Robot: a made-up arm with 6 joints.
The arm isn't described. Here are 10 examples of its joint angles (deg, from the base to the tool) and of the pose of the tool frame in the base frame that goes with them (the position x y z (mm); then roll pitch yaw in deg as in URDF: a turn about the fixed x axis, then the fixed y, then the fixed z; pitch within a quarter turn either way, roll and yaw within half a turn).
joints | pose
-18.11 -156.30 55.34 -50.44 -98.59 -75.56 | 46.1 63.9 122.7 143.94 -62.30 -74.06
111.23 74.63 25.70 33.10 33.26 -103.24 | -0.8 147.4 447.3 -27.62 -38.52 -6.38
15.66 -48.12 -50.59 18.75 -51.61 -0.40 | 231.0 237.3 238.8 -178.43 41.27 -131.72
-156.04 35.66 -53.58 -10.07 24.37 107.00 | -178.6 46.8 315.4 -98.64 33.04 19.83
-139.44 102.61 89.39 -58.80 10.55 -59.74 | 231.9 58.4 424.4 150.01 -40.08 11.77
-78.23 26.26 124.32 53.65 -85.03 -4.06 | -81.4 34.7 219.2 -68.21 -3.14 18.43
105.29 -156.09 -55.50 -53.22 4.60 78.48 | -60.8 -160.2 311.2 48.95 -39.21 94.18
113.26 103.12 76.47 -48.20 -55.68 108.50 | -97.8 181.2 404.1 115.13 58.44 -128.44
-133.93 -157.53 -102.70 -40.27 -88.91 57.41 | 59.5 311.3 299.6 -76.20 -34.73 -0.23
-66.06 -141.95 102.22 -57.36 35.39 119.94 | 85.8 64.5 78.0 -40.54 -27.05 61.52
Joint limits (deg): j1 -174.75..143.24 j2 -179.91..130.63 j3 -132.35..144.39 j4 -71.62..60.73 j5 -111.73..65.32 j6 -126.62..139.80
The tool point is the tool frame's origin. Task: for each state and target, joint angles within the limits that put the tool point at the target. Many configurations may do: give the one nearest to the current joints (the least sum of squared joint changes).
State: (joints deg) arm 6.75 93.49 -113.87 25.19 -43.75 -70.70
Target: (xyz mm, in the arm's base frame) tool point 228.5 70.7 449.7
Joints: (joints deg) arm 28.33 113.67 -115.27 14.70 -17.18 -48.66
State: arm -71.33 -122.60 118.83 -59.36 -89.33 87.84
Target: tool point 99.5 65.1 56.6
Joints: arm -65.41 -115.87 122.08 -46.65 -94.18 93.27
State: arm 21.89 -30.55 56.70 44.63 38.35 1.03
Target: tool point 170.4 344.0 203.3
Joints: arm 23.43 -47.75 60.60 42.79 37.06 -3.02
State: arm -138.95 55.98 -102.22 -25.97 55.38 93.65
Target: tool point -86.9 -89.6 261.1
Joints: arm -154.08 57.58 -114.39 -26.61 55.44 95.03
